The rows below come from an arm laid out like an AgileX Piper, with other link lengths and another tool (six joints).
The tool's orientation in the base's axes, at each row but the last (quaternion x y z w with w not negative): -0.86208, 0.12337, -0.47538, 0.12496; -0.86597, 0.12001, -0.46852, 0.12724; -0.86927, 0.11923, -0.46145, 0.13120; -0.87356, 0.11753, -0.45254, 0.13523
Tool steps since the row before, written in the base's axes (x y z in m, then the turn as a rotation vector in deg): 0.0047, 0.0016, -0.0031, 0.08, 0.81, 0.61; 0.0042, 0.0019, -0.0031, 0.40, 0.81, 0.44; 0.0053, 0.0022, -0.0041, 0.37, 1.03, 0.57; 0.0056, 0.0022, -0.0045, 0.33, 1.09, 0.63
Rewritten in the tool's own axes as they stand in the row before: -0.0005, -0.0009, 0.0058, 0.25, -0.97, -0.17; -0.0008, -0.0011, 0.0054, 0.29, -0.94, 0.19; -0.0010, -0.0011, 0.0069, 0.30, -1.19, 0.12; -0.0010, -0.0010, 0.0074, 0.31, -1.26, 0.06
